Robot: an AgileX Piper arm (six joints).
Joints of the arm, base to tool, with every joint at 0 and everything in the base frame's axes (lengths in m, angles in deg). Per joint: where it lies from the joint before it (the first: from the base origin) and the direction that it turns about. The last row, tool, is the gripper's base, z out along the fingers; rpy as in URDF.
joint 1: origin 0 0 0.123 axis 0 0 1
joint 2: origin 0 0 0 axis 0 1 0
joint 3: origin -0.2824 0 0.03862 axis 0 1 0
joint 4: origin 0.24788 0 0.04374 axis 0.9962 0 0.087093
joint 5: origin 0 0 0 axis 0 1 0
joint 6: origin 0.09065 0 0.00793 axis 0.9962 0 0.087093
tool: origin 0 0 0 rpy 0 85.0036 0
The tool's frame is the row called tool.
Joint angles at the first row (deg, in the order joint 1, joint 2, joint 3, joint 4, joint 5, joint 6):
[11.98, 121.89, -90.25, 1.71, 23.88, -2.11]
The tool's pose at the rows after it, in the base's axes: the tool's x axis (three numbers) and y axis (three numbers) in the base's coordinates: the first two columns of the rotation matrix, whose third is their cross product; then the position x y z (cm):
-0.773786 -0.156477 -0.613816 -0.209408 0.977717 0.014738 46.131 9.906 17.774
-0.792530 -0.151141 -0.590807 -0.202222 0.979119 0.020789 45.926 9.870 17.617
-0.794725 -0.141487 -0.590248 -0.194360 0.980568 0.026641 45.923 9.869 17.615
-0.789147 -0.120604 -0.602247 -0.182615 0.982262 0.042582 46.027 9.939 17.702
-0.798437 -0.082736 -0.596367 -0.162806 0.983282 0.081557 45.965 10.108 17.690
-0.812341 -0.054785 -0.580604 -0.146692 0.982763 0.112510 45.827 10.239 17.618
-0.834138 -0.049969 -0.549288 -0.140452 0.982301 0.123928 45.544 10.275 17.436
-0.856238 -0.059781 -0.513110 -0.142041 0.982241 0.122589 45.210 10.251 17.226
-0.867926 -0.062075 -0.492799 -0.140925 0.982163 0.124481 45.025 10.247 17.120
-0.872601 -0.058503 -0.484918 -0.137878 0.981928 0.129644 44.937 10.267 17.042
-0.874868 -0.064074 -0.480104 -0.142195 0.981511 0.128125 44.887 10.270 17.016
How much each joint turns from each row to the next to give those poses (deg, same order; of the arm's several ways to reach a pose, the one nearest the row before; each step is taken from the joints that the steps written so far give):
[0.00, 0.00, 0.00, 0.00, 1.61, 1.00]
[0.00, 0.00, 0.00, 0.00, 1.64, 0.54]
[0.00, 0.00, 0.00, 0.00, 0.02, 0.57]
[0.00, 0.00, 0.00, 0.72, -0.90, 0.44]
[0.00, 0.00, 0.00, 2.51, 0.24, 0.00]
[0.00, 0.00, 0.00, 2.00, 0.90, 0.00]
[0.00, 0.00, 0.00, 0.75, 2.10, 0.00]
[0.00, 0.00, 0.00, 0.00, 2.49, -0.11]
[0.00, 0.00, 0.00, 0.13, 1.34, 0.00]
[0.00, 0.00, 0.11, 0.35, 0.37, 0.00]
[0.00, 0.00, 0.00, 0.08, 0.36, -0.33]

